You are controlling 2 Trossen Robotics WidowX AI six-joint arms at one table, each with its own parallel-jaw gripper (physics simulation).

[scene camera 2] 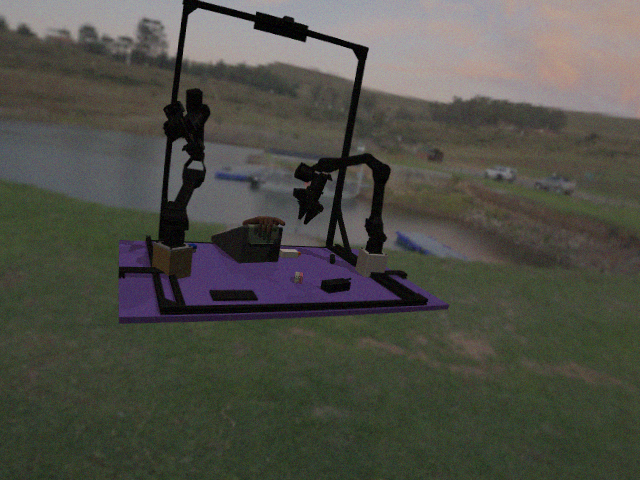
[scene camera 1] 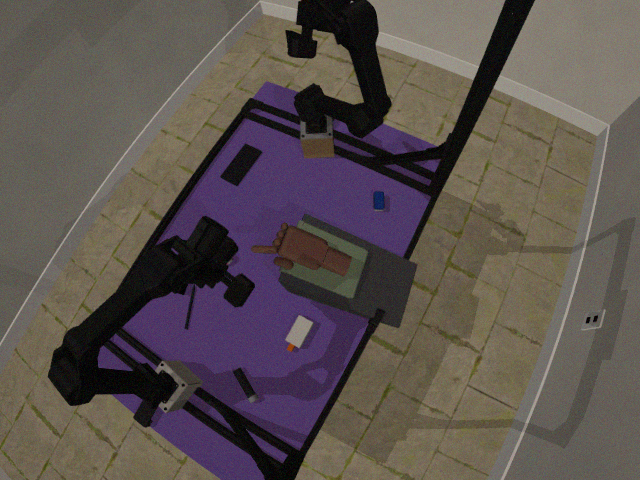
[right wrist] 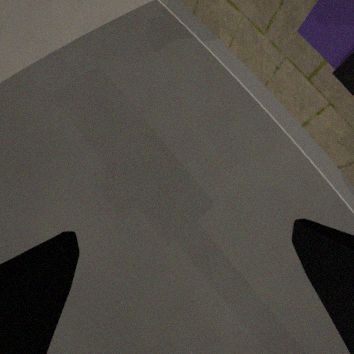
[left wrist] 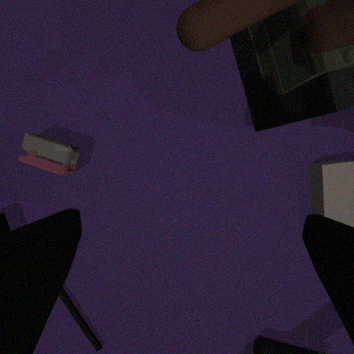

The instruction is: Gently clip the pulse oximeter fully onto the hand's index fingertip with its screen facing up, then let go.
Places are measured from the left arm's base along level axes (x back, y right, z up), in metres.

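Pixels of known places: left gripper, fingertip midpoint: (scene camera 2: 301, 221) (scene camera 1: 232, 272) (left wrist: 194, 223); right gripper, fingertip midpoint: (scene camera 2: 176, 138) (scene camera 1: 289, 11) (right wrist: 186, 236); left arm's base, origin of the base link: (scene camera 2: 373, 251) (scene camera 1: 163, 386); right arm's base, origin of the base link: (scene camera 2: 173, 244) (scene camera 1: 316, 124).
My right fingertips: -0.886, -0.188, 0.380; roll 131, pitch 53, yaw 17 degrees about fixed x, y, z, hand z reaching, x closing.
Observation:
Ahead of a thing's pixels: the offset from my right fingertips to its middle, as dx, dy, dz. "spot": to the spot under its first point.
The pulse oximeter @(+0.506, +0.049, -0.469) (scene camera 2: 298, 277) (left wrist: 47, 150), pale with a pink part, lies on its side on the purple mat; in scene camera 1 the left arm mostly hides it. The brown hand (scene camera 1: 305, 248) (scene camera 2: 264, 221) lies on a green pad on a dark wedge @(spot: +0.310, +0.501, -0.433) (scene camera 1: 387, 286). Its index finger (scene camera 1: 263, 249) (left wrist: 220, 22) sticks out over the mat, with nothing on its tip. My left gripper (scene camera 2: 304, 219) (left wrist: 194, 223) is open and empty, above the mat; the oximeter lies ahead of its left-hand finger in the left wrist view. My right gripper (right wrist: 186, 236) is open and empty, facing the wall away from the mat.
A white box @(+0.557, +0.376, -0.471) (scene camera 1: 299, 330) (scene camera 2: 289, 253) (left wrist: 340, 192) with an orange end, a black cylinder @(+0.759, +0.343, -0.472) (scene camera 1: 244, 383), a blue block @(+0.095, +0.336, -0.469) (scene camera 1: 378, 199) and a dark flat slab @(+0.230, -0.124, -0.481) (scene camera 1: 241, 164) (scene camera 2: 233, 295) lie around. A black box @(+0.637, -0.023, -0.468) (scene camera 2: 335, 284) and a thin rod @(+0.690, +0.061, -0.480) (scene camera 1: 190, 307) (left wrist: 80, 320) are near the left arm.

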